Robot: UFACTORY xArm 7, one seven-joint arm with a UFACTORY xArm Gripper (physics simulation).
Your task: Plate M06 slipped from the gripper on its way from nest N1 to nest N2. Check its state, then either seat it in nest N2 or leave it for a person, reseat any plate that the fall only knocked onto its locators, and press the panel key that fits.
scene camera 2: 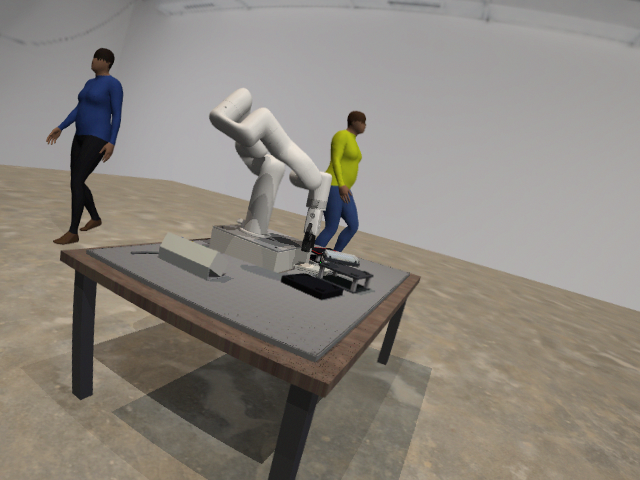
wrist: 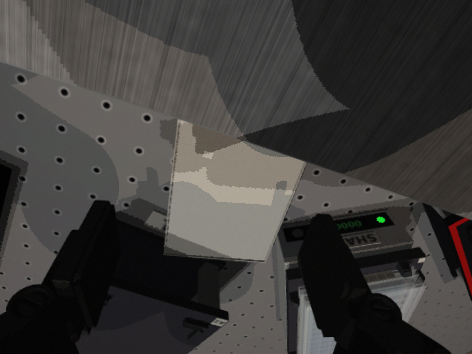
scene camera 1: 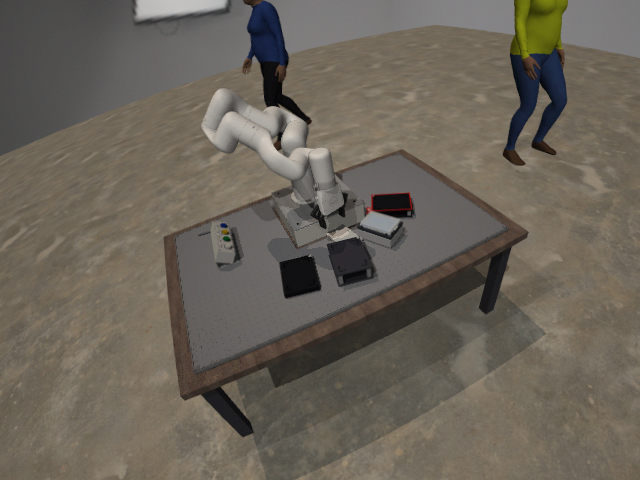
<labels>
The gripper is open, holding nothing. Also in view: a grey well plate.
</labels>
